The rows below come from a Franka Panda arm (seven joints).
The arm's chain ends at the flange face. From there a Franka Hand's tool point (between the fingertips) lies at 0.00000 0.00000 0.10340 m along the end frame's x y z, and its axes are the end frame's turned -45 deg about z.
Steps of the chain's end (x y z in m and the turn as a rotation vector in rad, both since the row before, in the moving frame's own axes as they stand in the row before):
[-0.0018 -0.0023 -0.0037 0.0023 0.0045 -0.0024]
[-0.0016 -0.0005 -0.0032 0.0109 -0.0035 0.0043]
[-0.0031 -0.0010 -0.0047 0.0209 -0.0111 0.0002]
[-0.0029 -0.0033 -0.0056 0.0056 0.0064 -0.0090]
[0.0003 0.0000 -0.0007 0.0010 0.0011 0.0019]
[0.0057 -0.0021 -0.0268 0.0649 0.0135 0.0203]
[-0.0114 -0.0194 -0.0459 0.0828 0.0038 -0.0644]
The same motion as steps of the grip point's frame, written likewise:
[0.0009 -0.0027 -0.0037 -0.0016 0.0048 -0.0024]
[-0.0002 -0.0025 -0.0032 0.0102 0.0052 0.0043]
[-0.0008 -0.0052 -0.0047 0.0226 0.0069 0.0002]
[0.0012 -0.0043 -0.0056 -0.0006 0.0085 -0.0090]
[0.0004 0.0002 -0.0007 -0.0001 0.0015 0.0019]
[0.0113 -0.0012 -0.0270 0.0363 0.0554 0.0203]
[0.0118 -0.0277 -0.0463 0.0559 0.0612 -0.0644]

